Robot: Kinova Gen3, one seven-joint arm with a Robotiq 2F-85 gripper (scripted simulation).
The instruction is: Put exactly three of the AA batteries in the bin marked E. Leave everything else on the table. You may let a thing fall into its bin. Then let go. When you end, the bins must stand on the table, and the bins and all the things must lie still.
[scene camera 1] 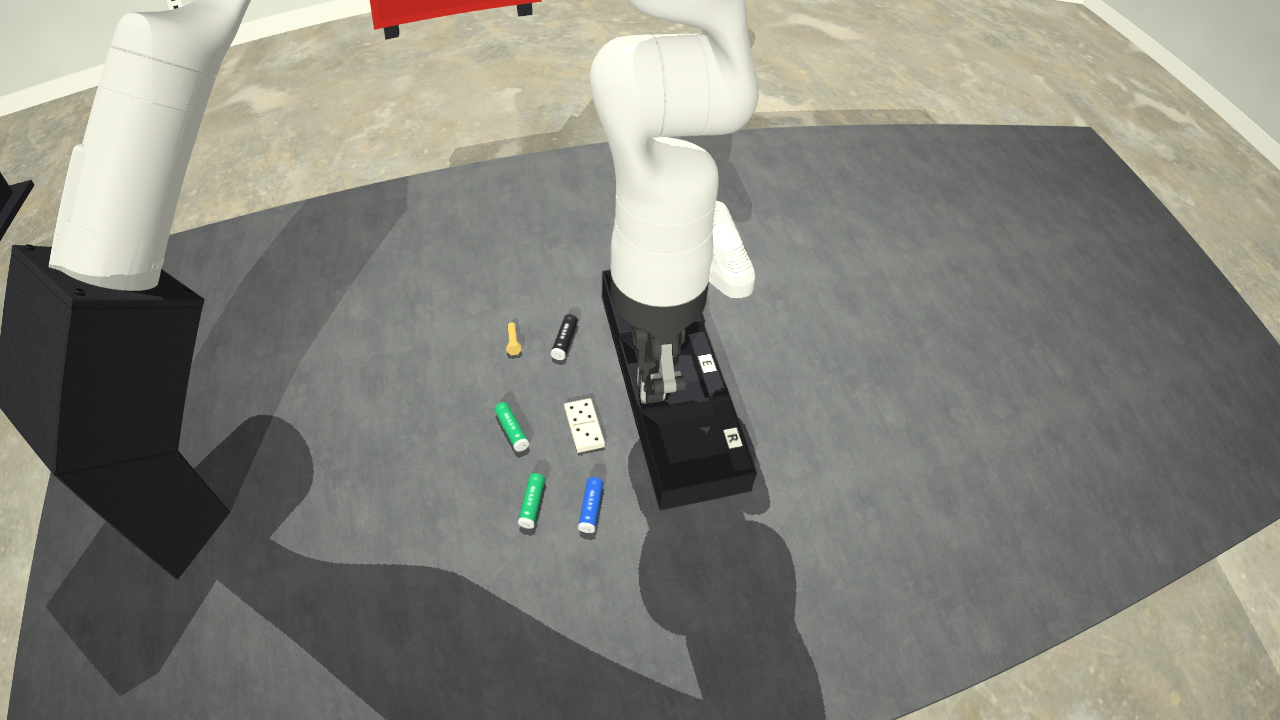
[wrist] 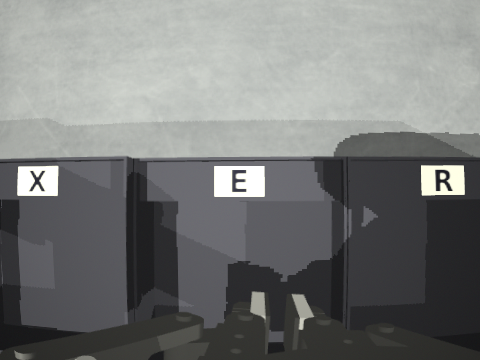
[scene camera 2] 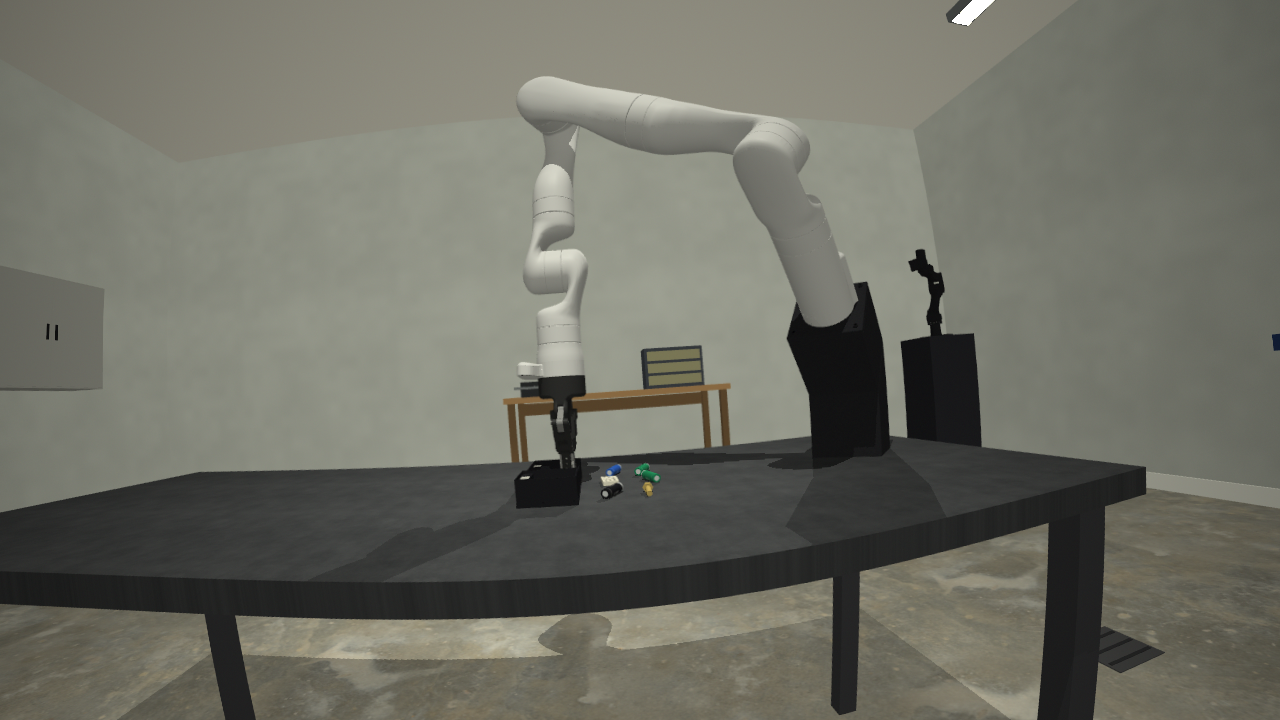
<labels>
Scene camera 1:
my gripper: 650,393
blue AA battery: 592,496
green AA battery: 533,493
white domino: 584,426
green AA battery: 513,430
</labels>
